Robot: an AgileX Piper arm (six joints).
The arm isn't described. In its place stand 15 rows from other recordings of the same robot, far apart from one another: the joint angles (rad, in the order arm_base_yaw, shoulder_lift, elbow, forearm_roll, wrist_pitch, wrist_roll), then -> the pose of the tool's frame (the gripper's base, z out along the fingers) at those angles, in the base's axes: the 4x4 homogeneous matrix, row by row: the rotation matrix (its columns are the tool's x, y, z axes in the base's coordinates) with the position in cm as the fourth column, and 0 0 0 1 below.
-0.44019 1.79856 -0.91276 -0.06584 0.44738 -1.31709 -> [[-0.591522 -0.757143 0.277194 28.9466], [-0.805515 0.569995 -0.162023 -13.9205], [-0.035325 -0.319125 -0.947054 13.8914], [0 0 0 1]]
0.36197 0.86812 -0.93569 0.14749 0.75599 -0.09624 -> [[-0.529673 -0.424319 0.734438 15.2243], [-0.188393 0.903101 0.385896 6.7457], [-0.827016 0.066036 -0.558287 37.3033], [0 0 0 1]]
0.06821 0.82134 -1.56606 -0.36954 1.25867 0.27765 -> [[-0.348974 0.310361 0.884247 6.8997], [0.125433 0.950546 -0.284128 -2.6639], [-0.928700 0.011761 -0.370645 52.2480], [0 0 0 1]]
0.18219 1.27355 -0.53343 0.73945 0.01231 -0.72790 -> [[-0.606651 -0.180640 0.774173 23.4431], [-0.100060 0.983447 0.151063 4.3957], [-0.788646 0.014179 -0.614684 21.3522], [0 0 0 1]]
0.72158 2.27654 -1.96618 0.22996 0.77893 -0.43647 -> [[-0.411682 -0.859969 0.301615 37.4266], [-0.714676 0.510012 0.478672 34.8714], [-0.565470 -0.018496 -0.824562 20.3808], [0 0 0 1]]
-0.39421 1.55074 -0.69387 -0.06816 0.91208 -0.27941 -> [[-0.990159 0.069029 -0.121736 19.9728], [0.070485 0.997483 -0.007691 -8.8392], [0.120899 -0.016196 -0.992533 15.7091], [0 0 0 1]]
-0.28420 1.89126 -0.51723 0.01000 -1.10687 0.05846 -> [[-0.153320 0.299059 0.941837 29.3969], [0.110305 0.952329 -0.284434 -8.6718], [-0.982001 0.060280 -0.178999 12.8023], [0 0 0 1]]
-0.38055 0.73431 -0.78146 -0.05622 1.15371 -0.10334 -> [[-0.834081 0.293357 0.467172 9.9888], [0.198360 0.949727 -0.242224 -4.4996], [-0.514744 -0.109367 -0.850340 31.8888], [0 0 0 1]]
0.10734 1.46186 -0.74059 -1.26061 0.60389 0.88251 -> [[-0.788047 0.023661 0.615160 27.7417], [-0.348601 0.806462 -0.477593 -1.9600], [-0.507404 -0.590812 -0.627282 22.0004], [0 0 0 1]]
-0.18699 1.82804 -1.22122 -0.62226 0.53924 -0.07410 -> [[-0.858848 -0.197446 0.472648 37.4886], [-0.406368 0.824381 -0.394031 -9.8648], [-0.311842 -0.530482 -0.788254 20.9127], [0 0 0 1]]
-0.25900 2.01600 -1.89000 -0.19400 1.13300 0.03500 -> [[-0.902251 0.275823 0.331458 42.4439], [0.190075 0.944355 -0.268448 -12.8893], [-0.387058 -0.179206 -0.904473 29.1179], [0 0 0 1]]
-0.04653 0.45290 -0.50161 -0.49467 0.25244 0.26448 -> [[-0.120403 0.141591 0.982576 9.7831], [-0.208264 0.964147 -0.164456 -1.5357], [-0.970633 -0.224436 -0.086598 32.9172], [0 0 0 1]]
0.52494 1.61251 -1.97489 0.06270 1.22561 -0.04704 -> [[-0.591702 -0.552175 0.587360 28.4186], [-0.372437 0.833415 0.408301 17.0784], [-0.714968 0.022838 -0.698784 46.8730], [0 0 0 1]]
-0.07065 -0.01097 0.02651 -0.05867 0.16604 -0.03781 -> [[-0.100957 0.070892 0.992362 5.6114], [-0.088619 0.992852 -0.079943 -0.4855], [-0.990936 -0.096013 -0.093953 18.9848], [0 0 0 1]]
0.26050 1.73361 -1.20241 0.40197 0.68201 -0.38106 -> [[-0.830692 -0.413228 0.373087 34.2925], [-0.283863 0.890858 0.354675 11.4635], [-0.478929 0.188720 -0.857328 22.9533], [0 0 0 1]]
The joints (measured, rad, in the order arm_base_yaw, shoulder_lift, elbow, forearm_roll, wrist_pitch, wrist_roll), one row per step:
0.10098, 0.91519, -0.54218, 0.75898, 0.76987, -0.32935
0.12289, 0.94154, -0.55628, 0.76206, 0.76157, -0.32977
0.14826, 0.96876, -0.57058, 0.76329, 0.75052, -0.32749
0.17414, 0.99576, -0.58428, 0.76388, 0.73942, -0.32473
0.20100, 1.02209, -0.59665, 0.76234, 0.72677, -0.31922
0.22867, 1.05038, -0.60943, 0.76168, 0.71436, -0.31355
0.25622, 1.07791, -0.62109, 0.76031, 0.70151, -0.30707
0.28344, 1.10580, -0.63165, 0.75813, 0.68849, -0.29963
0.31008, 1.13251, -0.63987, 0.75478, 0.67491, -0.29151
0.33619, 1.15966, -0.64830, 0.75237, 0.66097, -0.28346
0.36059, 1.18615, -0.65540, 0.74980, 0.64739, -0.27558
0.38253, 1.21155, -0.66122, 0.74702, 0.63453, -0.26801
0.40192, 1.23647, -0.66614, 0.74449, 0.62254, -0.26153
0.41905, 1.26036, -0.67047, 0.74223, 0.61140, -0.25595
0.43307, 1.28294, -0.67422, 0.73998, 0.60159, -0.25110
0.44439, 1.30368, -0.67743, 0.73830, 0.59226, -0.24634
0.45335, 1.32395, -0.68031, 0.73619, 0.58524, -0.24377
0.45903, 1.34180, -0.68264, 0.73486, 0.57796, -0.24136
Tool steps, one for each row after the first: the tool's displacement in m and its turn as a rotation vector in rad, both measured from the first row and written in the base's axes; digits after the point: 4 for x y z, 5 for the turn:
0.0045, 0.0037, 0.0004, 0.00039, 0.00612, 0.01583
0.0090, 0.0081, 0.0005, -0.00029, 0.01210, 0.03197
0.0134, 0.0128, 0.0002, -0.00167, 0.01856, 0.04845
0.0174, 0.0177, -0.0005, -0.00429, 0.02560, 0.06367
0.0215, 0.0231, -0.0016, -0.00658, 0.03446, 0.07951
0.0253, 0.0287, -0.0031, -0.00963, 0.04351, 0.09463
0.0288, 0.0344, -0.0052, -0.01367, 0.05405, 0.10896
0.0318, 0.0401, -0.0080, -0.01919, 0.06519, 0.12235
0.0347, 0.0459, -0.0109, -0.02437, 0.07620, 0.13476
0.0373, 0.0515, -0.0142, -0.03029, 0.08775, 0.14592
0.0396, 0.0567, -0.0178, -0.03684, 0.09960, 0.15545
0.0418, 0.0615, -0.0218, -0.04397, 0.11177, 0.16372
0.0437, 0.0659, -0.0258, -0.05129, 0.12359, 0.17085
0.0456, 0.0696, -0.0298, -0.05872, 0.13525, 0.17627
0.0474, 0.0728, -0.0336, -0.06530, 0.14610, 0.17915
0.0491, 0.0755, -0.0375, -0.07302, 0.15725, 0.18292
0.0509, 0.0774, -0.0410, -0.07937, 0.16663, 0.18306

